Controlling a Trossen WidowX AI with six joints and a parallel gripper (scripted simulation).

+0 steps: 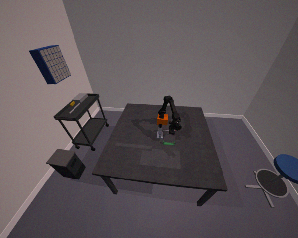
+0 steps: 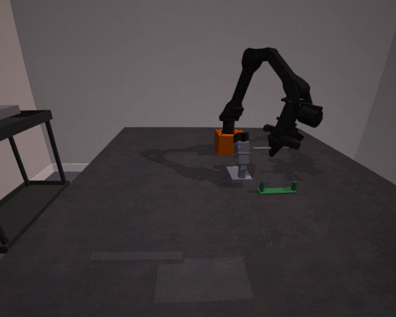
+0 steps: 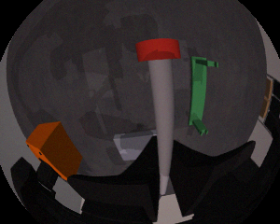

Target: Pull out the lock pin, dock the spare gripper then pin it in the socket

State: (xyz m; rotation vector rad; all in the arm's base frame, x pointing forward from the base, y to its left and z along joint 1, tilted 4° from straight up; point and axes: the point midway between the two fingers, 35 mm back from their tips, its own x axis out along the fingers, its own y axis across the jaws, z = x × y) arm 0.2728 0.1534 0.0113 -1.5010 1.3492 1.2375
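The grey mount lies 110 mm to the right of my gripper tip and 50 mm below it. From my gripper tip the other things lie so: spare gripper 110 mm to the right, 20 mm above, 10 mm behind; green cradle 90 mm ahead, 70 mm below, 10 mm to the left.
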